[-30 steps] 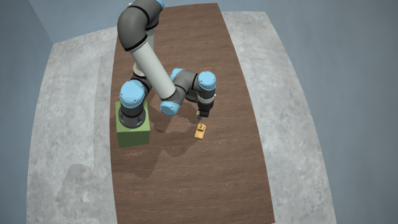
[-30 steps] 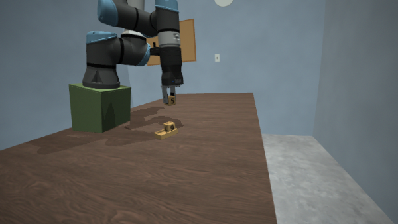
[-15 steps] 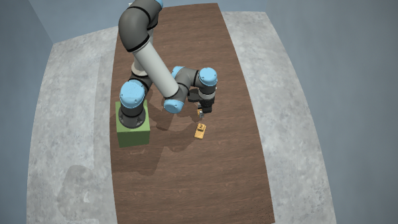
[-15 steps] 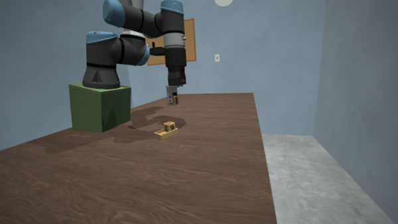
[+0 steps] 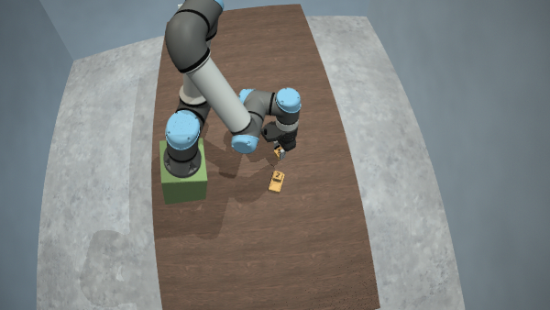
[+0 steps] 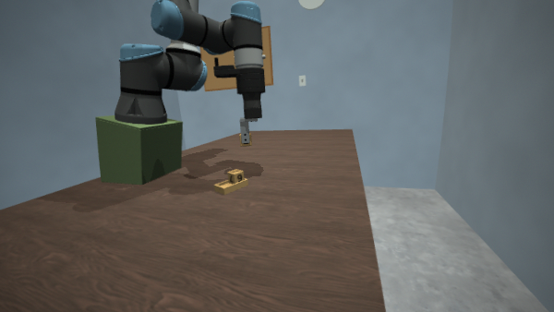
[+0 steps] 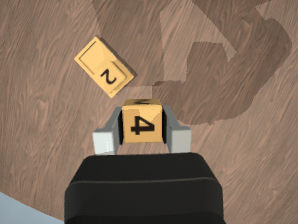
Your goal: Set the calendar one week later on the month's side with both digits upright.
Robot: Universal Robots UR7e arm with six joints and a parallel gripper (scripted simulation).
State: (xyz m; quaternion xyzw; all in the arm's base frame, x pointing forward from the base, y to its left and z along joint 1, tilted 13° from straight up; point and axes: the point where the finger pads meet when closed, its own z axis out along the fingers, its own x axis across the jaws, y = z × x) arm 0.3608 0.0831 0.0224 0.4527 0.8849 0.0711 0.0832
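My hand is 12 cm above the wooden calendar tray, 7 cm to the left of it and 1 cm past it. Also, from my hand: wooden cube (1 cm below).
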